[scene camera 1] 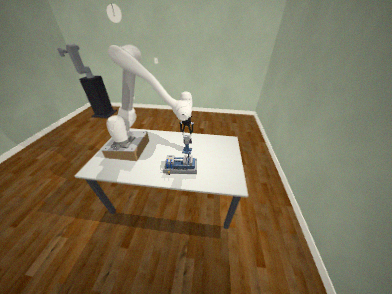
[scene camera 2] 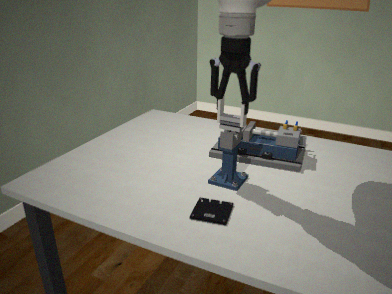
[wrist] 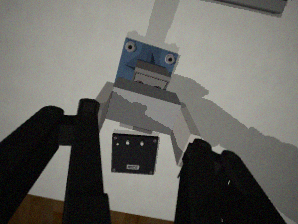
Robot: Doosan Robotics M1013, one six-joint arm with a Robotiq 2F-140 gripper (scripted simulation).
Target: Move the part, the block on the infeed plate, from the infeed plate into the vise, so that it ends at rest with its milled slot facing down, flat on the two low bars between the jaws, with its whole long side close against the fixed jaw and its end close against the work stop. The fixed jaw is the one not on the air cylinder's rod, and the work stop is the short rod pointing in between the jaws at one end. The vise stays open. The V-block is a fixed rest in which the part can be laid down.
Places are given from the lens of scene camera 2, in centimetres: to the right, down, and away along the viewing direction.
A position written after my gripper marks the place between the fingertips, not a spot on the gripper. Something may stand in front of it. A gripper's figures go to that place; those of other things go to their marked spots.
my gripper (scene camera 2: 231, 123): 10, -6, 95
black infeed plate (scene camera 2: 222, 211): 7, 16, 86
